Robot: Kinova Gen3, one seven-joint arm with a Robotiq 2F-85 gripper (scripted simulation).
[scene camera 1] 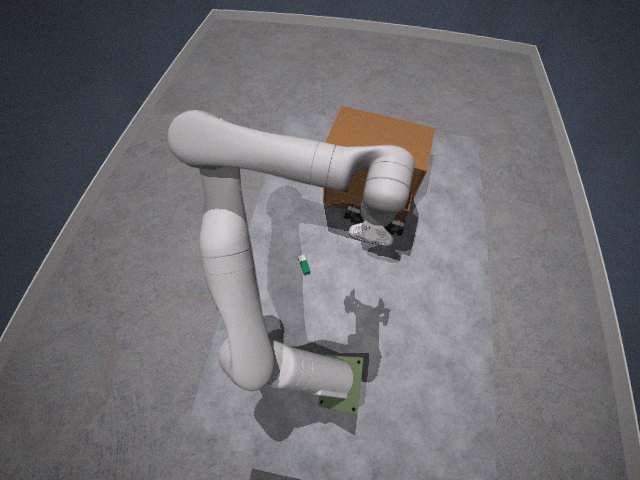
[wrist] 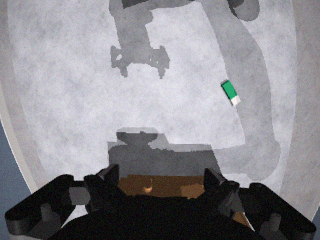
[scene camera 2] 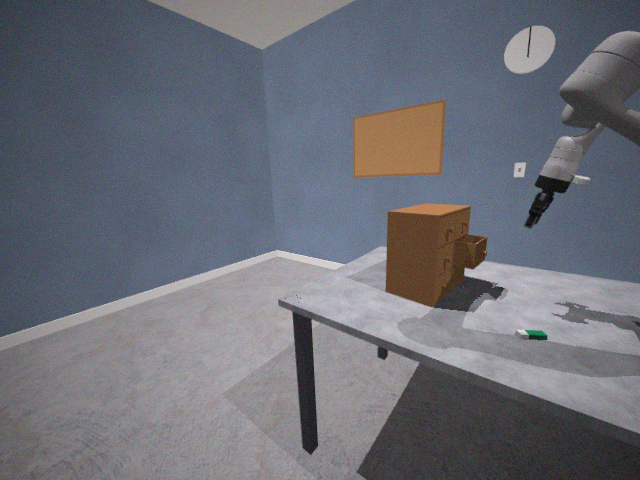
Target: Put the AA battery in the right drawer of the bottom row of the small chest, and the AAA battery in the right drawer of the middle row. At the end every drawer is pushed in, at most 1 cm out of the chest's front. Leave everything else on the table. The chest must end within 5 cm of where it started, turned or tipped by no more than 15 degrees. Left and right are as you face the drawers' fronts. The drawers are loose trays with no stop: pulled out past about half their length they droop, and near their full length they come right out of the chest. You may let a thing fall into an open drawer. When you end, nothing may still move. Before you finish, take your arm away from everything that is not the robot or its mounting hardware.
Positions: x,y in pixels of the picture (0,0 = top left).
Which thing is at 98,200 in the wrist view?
The gripper.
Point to a brown chest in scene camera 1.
352,127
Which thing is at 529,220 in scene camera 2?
The gripper.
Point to a brown chest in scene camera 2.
412,239
